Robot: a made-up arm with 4 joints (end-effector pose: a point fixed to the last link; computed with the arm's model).
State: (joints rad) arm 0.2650 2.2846 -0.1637 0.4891
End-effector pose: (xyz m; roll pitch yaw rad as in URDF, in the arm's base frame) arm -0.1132 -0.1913 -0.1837 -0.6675 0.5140 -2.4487
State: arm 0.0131 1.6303 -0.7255 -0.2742
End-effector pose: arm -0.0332 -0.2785 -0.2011 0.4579 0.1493 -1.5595
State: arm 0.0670 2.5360 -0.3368 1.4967
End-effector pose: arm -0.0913 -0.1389 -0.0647 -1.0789 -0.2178 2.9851
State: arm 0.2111 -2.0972 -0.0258 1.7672
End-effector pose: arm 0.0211 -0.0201 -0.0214 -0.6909 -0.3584 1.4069
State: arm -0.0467 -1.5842 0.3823 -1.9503
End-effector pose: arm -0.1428 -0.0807 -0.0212 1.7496 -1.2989 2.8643
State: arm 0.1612 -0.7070 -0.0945 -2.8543
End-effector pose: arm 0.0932 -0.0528 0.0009 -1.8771 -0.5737 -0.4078
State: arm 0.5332 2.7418 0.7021 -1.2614
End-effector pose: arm 0.0062 -0.1658 -0.3183 1.4237 0.6588 -1.0701
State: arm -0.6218 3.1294 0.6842 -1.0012
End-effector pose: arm -0.0906 -0.4274 -0.0816 0.8769 -0.4018 -1.6276
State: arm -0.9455 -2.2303 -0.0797 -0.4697
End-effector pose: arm -0.1519 -0.1841 -0.1144 1.5464 -0.1671 2.6992
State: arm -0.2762 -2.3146 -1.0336 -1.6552
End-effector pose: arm -0.0227 -0.0878 -0.0318 3.1287 -1.1039 0.8925
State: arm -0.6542 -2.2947 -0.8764 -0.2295
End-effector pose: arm -0.0419 -0.1113 -0.1666 1.3805 -0.0410 2.0215
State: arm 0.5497 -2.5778 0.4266 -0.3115
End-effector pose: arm -0.1921 -0.0692 -0.1377 -0.2641 0.3178 -2.7894
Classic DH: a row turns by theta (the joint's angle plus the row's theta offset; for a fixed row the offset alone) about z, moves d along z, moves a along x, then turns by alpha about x. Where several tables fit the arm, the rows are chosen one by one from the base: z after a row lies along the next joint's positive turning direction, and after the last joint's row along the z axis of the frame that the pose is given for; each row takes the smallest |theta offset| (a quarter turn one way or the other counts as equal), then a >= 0, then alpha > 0; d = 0 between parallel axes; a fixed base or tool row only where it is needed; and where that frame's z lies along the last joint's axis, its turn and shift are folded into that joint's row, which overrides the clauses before.
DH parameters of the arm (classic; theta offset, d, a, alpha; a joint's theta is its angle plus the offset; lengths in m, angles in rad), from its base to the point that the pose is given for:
base (fixed): -1.5708 0.018 0.138 -1.5708
joint 1: 0.297 0.0793 0.0498 -1.9553
joint 2: 0.6844 0.2401 -0.0474 -2.6603
joint 3: 0.6262 0.0604 0.008 1.5708
joint 4: -0.6887 -0.2306 0.0442 -2.3724
tool (fixed): 1.7962 -0.1246 0 0

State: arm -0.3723 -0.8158 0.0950 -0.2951
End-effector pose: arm 0.0496 -0.0259 -0.2216 1.0726 0.2239 1.6305
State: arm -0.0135 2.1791 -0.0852 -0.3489
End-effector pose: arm -0.0473 -0.3070 -0.2182 0.3475 0.3310 -1.5786
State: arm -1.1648 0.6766 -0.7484 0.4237
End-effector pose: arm 0.0301 -0.4124 0.0260 -0.3494 -0.4026 -1.1415
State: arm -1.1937 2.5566 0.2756 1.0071
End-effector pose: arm -0.1223 -0.3161 0.0627 -0.0311 -0.2745 -2.7272
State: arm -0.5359 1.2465 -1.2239 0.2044
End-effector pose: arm -0.0743 -0.3216 -0.1182 0.4503 -0.2842 -1.8929
